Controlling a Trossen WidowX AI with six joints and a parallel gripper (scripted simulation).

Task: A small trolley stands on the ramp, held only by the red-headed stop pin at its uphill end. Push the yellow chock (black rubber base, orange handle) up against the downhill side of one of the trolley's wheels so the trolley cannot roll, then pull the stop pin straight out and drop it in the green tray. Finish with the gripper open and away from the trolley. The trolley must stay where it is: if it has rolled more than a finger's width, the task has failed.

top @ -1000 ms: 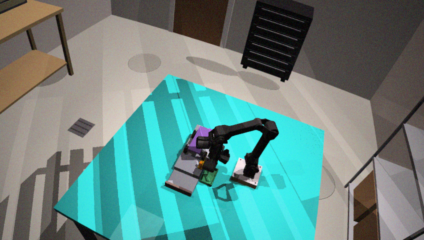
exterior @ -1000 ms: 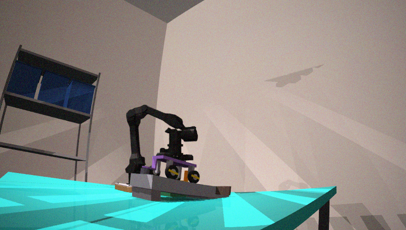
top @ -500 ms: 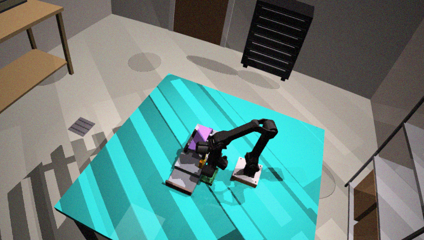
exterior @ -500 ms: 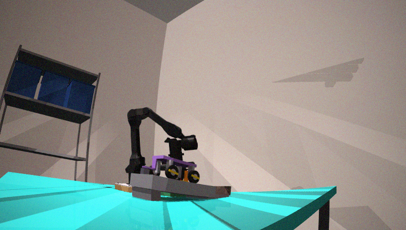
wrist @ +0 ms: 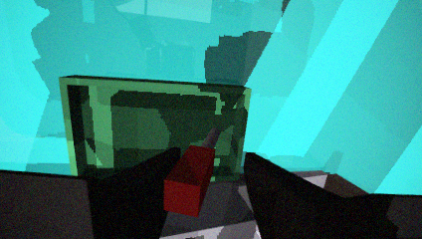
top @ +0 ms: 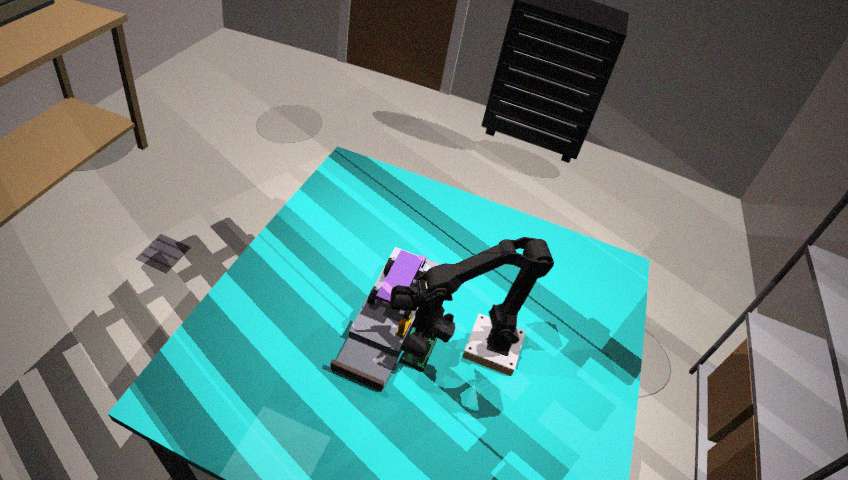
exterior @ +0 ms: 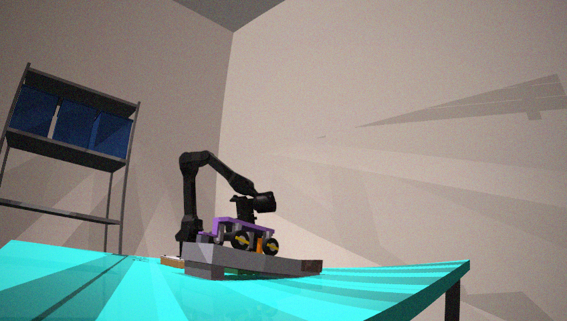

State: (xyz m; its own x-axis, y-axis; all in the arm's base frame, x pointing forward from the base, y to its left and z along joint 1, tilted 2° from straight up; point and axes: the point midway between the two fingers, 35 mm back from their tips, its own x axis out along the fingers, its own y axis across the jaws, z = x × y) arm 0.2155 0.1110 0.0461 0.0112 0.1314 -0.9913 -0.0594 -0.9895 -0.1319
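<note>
My gripper tip is now 6 cm above the green tray and 3 cm to the left of it. Round my gripper tip: brown lip 13 cm to the left, 13 cm ahead, 2 cm below; then yellow chock 6 cm ahead, 4 cm to the right, 3 cm above; then red-headed stop pin right at my gripper tip.
</note>
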